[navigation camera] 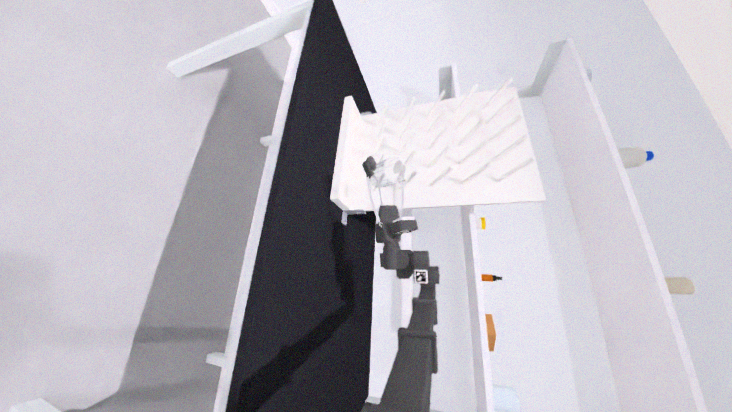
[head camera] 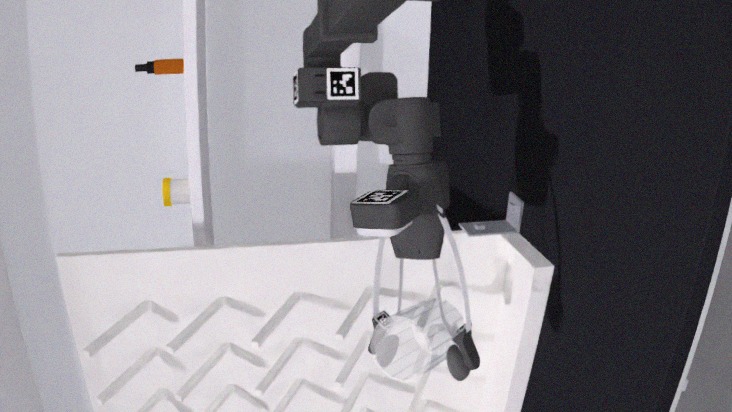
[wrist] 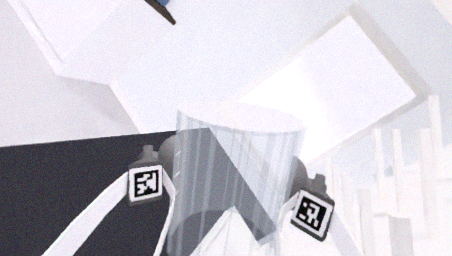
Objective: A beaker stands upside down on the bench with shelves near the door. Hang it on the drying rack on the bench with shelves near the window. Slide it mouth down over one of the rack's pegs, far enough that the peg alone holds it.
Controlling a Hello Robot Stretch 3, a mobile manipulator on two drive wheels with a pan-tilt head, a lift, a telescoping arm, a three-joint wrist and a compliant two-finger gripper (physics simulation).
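Places are measured from the robot's base along level axes (x back, y down, z right), in centimetres.
Pixels of known places: gripper, between the fingertips: (navigation camera: 383, 158) (head camera: 424, 372) (wrist: 230, 162).
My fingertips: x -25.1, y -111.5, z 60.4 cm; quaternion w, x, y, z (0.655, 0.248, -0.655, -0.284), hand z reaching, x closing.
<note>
For each thing: its top centre in the pictures, then the offset to it from my fingertips. "spot": a spot on its surface instead. Level surfaces: height alone.
- clear beaker, centre of its top: (wrist: 310, 129) (head camera: 368, 344) (navigation camera: 407, 170) dx +4.2, dy -6.2, dz -0.2 cm
- dark bench top, height of its surface: dy +20.1 cm
- small bracket, a spot on its surface: (head camera: 486, 227) spot: dx +13.1, dy +15.6, dz +17.4 cm
- orange tool, a spot on its surface: (head camera: 169, 66) (navigation camera: 485, 278) spot: dx +39.2, dy -29.1, dz +36.5 cm
- yellow-capped jar, a spot on its surface: (head camera: 176, 191) (navigation camera: 478, 223) spot: dx +18.6, dy -29.2, dz +43.9 cm
- orange box, a spot on its surface: (navigation camera: 490, 332) spot: dx +55.1, dy -28.0, dz +27.2 cm
My gripper (head camera: 422, 349) (navigation camera: 384, 167) (wrist: 230, 162) is shut on the clear beaker (head camera: 404, 358) (navigation camera: 387, 175) (wrist: 240, 175), with one dark fingertip on each side of its wall. The beaker's long axis runs left to right in the head view, with one round end towards the upper shelf side and the other towards the bench top. It hangs in front of the white drying rack (head camera: 527, 312) (navigation camera: 435, 199), near the pegs closest to the rack's foot. The rack's pegs (wrist: 434, 120) rise at the right of the wrist view. Whether a peg is inside the beaker I cannot tell.
The dark bench top (head camera: 614, 127) (navigation camera: 307, 153) lies below the rack. A small bracket (head camera: 486, 227) stands at the rack's near side. An orange tool (head camera: 169, 66) (navigation camera: 489, 277), a yellow-capped jar (head camera: 176, 191) (navigation camera: 483, 223) and an orange box (navigation camera: 490, 332) stand on the shelf.
</note>
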